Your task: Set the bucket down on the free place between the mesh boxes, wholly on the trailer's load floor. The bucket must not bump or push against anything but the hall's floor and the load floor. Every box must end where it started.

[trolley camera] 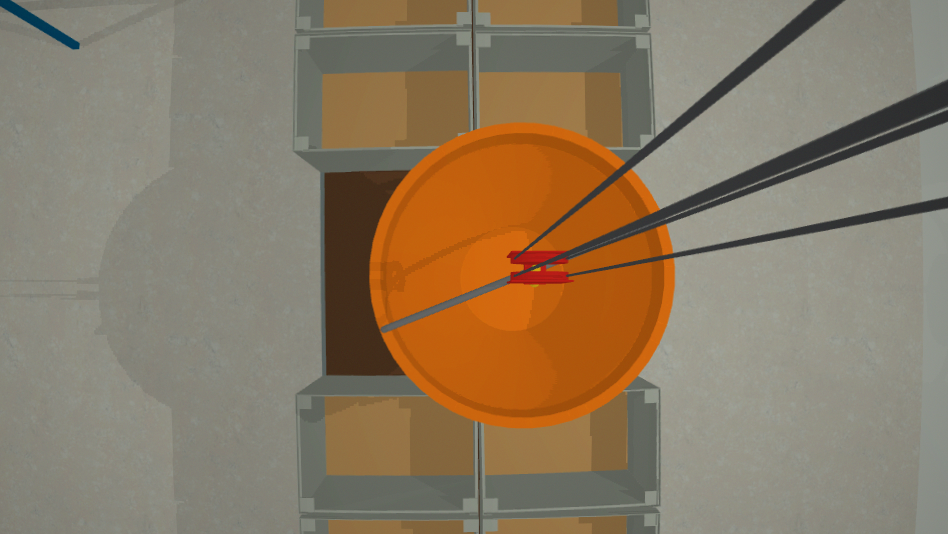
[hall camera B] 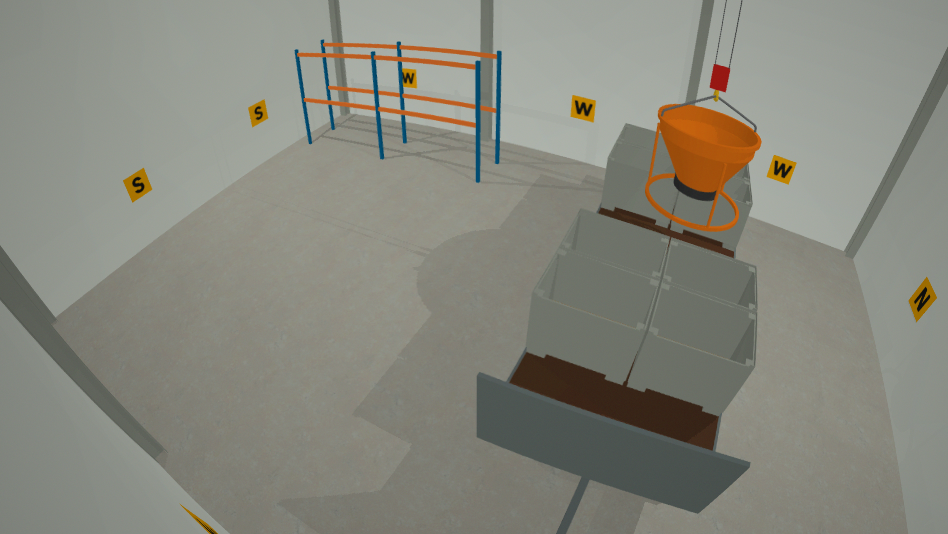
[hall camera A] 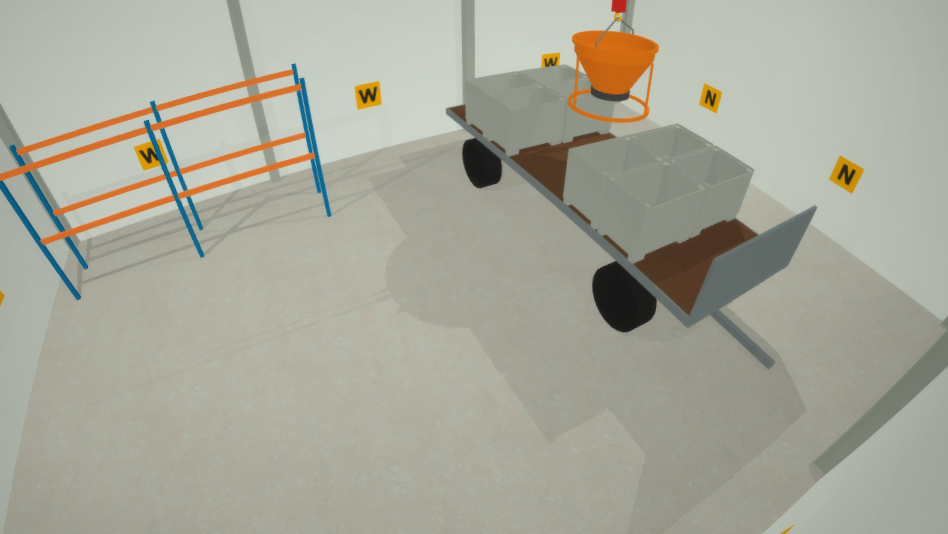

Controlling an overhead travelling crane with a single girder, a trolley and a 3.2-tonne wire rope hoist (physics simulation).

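The orange bucket (hall camera A: pixel 613 63) (hall camera B: pixel 706 145) (trolley camera: pixel 437 199) hangs upright by its bail from the yellow hook (hall camera A: pixel 617 17) (hall camera B: pixel 716 96) (trolley camera: pixel 536 268), which is shut on it. It is over the gap between the rear mesh boxes (hall camera A: pixel 537 126) (hall camera B: pixel 633 179) (trolley camera: pixel 391 53) and front mesh boxes (hall camera A: pixel 600 192) (hall camera B: pixel 583 331) (trolley camera: pixel 391 494). Its foot ring shows whole in both hall views, off the load floor (hall camera A: pixel 543 172) (hall camera B: pixel 610 391) (trolley camera: pixel 351 278), seemingly near box-top height; the exact gap is unclear. In the trolley view the bucket sits right of the trailer's middle, hiding the gap's right part.
The trailer's grey headboard (hall camera A: pixel 762 258) (hall camera B: pixel 597 437) stands beyond the front boxes, with the drawbar (hall camera A: pixel 743 338) (hall camera B: pixel 571 507) below. A blue and orange rack (hall camera A: pixel 173 175) (hall camera B: pixel 376 106) stands along the W wall. The red hook block (hall camera A: pixel 618 5) (hall camera B: pixel 719 77) (trolley camera: pixel 540 256) hangs above the bucket.
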